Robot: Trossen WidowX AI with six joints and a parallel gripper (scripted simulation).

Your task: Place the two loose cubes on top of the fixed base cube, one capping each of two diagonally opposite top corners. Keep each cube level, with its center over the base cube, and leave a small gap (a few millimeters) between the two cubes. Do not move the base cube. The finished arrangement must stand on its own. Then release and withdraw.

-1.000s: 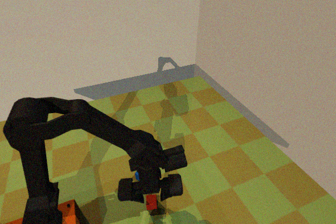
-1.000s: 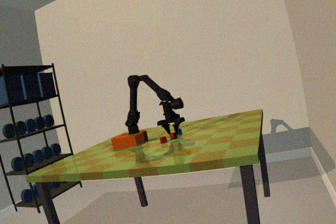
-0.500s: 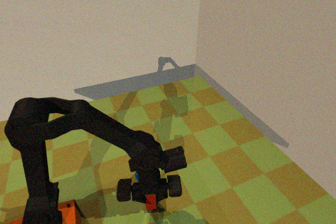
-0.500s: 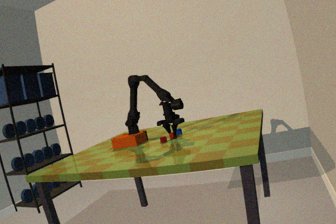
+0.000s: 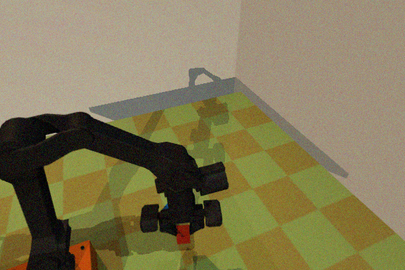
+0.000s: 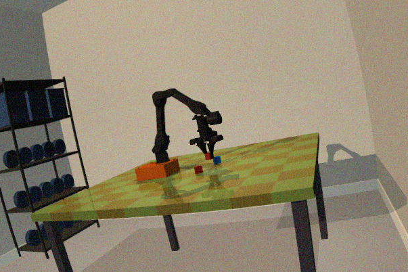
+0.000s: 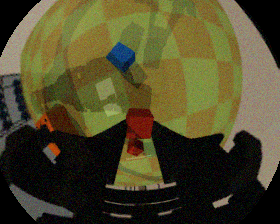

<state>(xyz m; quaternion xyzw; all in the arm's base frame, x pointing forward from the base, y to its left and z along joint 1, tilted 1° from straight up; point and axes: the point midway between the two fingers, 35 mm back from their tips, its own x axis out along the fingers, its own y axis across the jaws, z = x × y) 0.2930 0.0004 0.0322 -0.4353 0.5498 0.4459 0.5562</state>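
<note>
Now: gripper tip 11 cm to the right of the blue cube, 5 cm above it and 1 cm past it.
</note>
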